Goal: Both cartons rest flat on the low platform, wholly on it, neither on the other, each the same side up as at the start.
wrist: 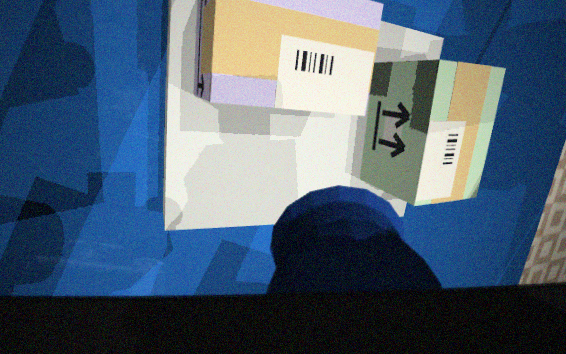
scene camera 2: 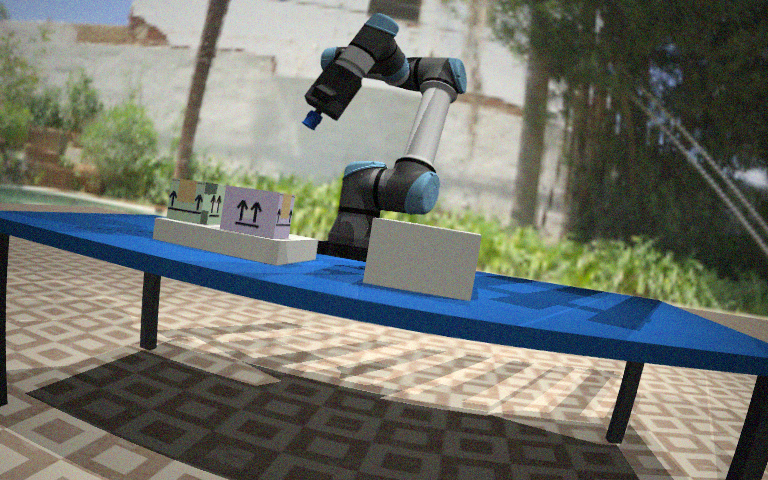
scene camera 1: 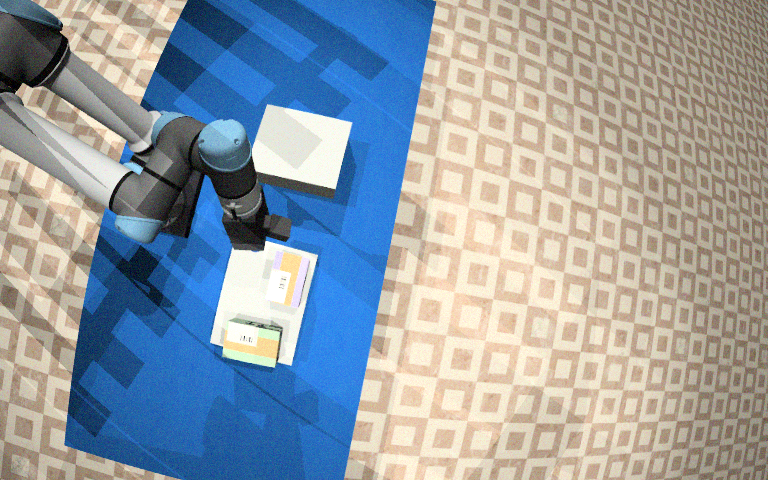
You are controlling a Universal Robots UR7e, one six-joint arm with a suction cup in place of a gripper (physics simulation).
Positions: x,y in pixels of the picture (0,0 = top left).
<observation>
A large white box shows in scene camera 2 (403,255) and in scene camera 1 (297,150); in the wrist view it is out of frame. A low platform shows in the wrist view, in scene camera 2 (209,237) and in scene camera 1. The same spot on the low platform: (scene camera 1: 246,281) is (wrist: 282,171).
</observation>
